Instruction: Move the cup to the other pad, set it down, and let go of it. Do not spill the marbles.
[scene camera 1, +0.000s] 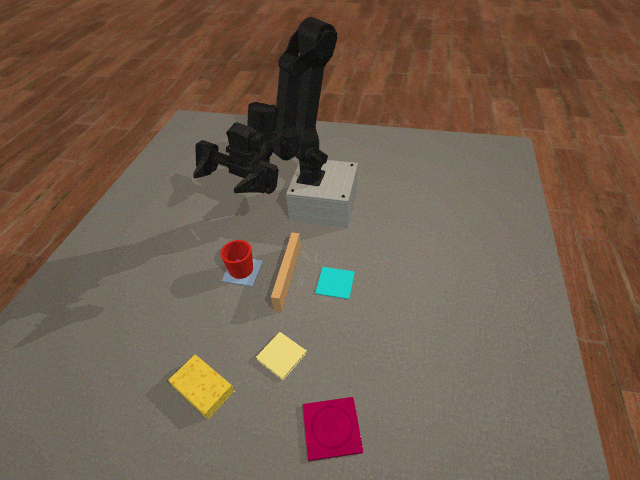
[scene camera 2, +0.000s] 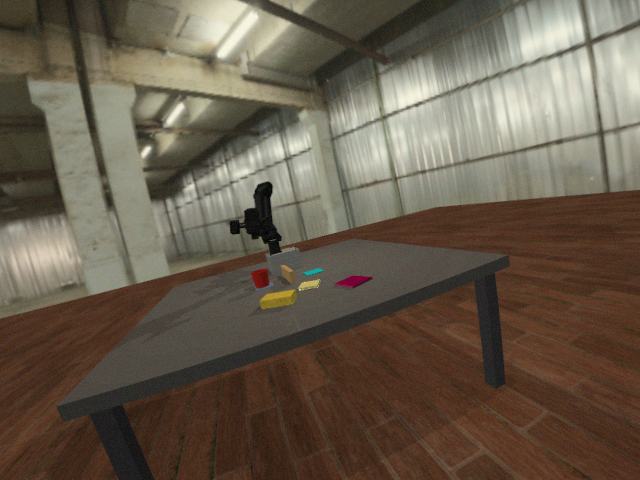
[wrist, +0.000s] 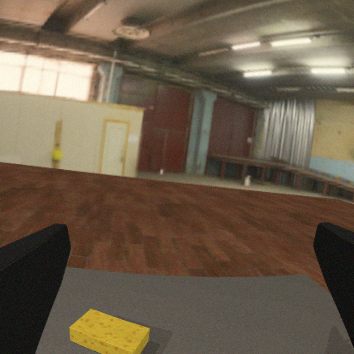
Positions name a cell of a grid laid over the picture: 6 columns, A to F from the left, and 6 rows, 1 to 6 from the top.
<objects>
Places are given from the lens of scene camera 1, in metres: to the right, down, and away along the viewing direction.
my gripper (scene camera 1: C3): -0.21, -0.11, 0.80
red cup (scene camera 1: C4): -0.20, 0.02, 1.01
wooden bar (scene camera 1: C4): -0.09, 0.12, 0.91
The marked spots on the wooden bar and the red cup are 0.18 m apart.
</objects>
